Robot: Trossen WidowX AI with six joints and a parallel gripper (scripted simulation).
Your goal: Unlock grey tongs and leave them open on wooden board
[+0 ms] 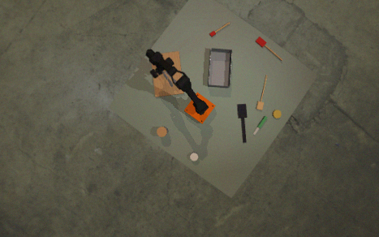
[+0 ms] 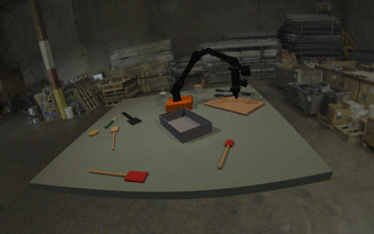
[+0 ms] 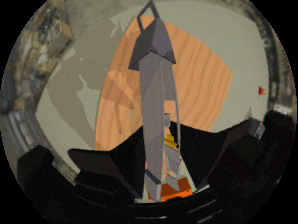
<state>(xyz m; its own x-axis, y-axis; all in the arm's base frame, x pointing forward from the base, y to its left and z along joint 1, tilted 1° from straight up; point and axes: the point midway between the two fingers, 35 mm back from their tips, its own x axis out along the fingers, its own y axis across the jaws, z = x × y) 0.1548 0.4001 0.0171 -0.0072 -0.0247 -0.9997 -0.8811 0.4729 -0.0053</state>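
Now: the wooden board 40 mm below my gripper tip and 20 mm to the right of it. Round my gripper tip: roasting tin 400 mm to the right, 210 mm ahead, 20 mm below; green-handled tool 900 mm to the right, 80 mm behind, 40 mm below; black spatula 760 mm to the right, 90 mm behind, 40 mm below.
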